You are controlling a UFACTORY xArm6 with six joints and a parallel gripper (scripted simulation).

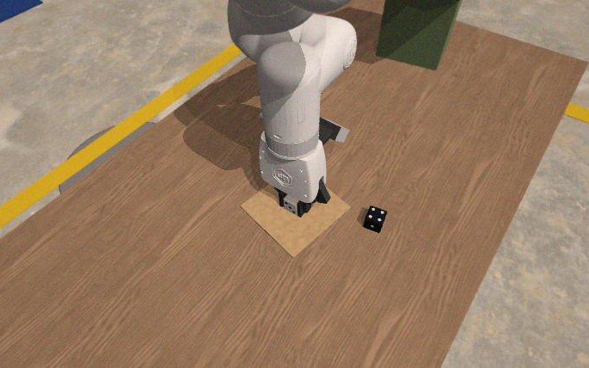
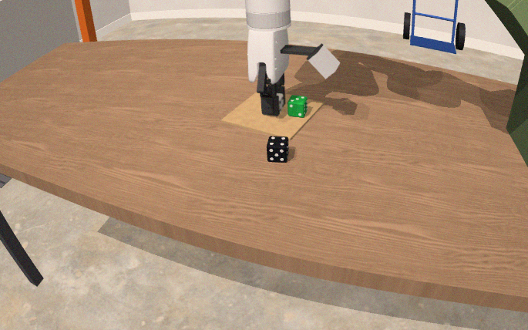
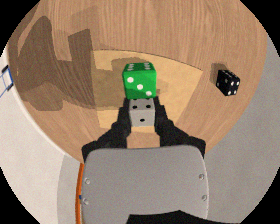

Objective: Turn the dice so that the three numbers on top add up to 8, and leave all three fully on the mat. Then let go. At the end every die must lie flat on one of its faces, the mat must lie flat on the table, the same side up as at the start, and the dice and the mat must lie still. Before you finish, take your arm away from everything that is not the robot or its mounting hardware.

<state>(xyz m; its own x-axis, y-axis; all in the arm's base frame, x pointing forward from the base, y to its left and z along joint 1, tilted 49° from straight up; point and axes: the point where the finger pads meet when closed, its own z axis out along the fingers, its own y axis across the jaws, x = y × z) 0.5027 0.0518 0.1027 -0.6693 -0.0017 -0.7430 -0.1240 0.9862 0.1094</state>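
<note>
The white die is 10 mm below my hand. Also, from my hand: tan mat (20 mm below); green die (40 mm behind, 10 mm to the right, 10 mm below); black die (120 mm to the left, 70 mm behind, 10 mm below).
</note>
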